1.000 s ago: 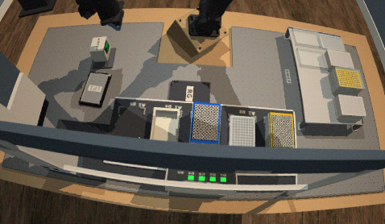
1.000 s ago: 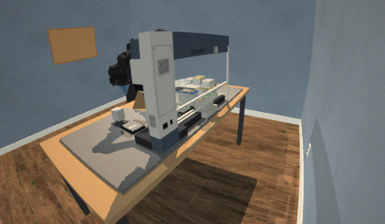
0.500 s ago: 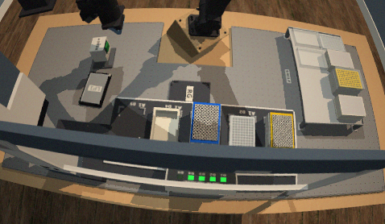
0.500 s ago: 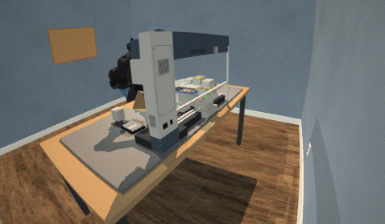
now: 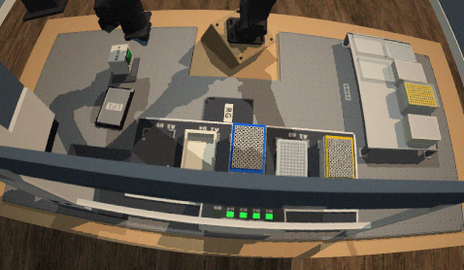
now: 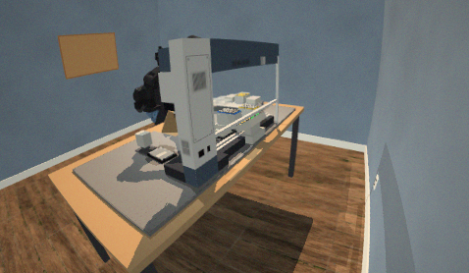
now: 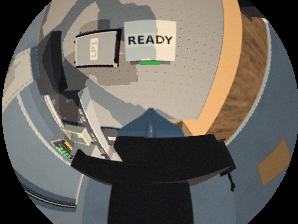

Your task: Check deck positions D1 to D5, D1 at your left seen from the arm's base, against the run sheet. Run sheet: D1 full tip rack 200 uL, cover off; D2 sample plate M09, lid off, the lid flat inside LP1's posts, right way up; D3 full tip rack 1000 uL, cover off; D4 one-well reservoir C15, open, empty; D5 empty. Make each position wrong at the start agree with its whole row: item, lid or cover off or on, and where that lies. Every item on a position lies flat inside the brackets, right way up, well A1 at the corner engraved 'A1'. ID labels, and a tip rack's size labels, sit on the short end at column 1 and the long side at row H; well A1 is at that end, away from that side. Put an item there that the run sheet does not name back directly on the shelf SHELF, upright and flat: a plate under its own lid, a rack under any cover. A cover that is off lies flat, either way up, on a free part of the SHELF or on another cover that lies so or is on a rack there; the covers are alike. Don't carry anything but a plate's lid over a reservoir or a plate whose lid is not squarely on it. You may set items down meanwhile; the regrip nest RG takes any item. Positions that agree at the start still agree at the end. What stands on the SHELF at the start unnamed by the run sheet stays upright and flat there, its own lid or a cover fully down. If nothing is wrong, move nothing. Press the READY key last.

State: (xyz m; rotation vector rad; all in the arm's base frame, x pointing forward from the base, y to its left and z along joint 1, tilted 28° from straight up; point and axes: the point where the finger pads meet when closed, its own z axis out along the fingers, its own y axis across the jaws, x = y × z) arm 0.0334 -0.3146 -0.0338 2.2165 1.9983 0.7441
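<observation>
Now: hand 7 cm to the left of the ready key and 6 cm above it. The rest, counted from my hand: blue-framed tip rack (34 cm ahead, 28 cm to the left, 2 cm below); flat lid (14 cm ahead, 12 cm to the right, 12 cm below); regrip nest (25 cm to the left, 19 cm ahead, 13 cm below).
</observation>
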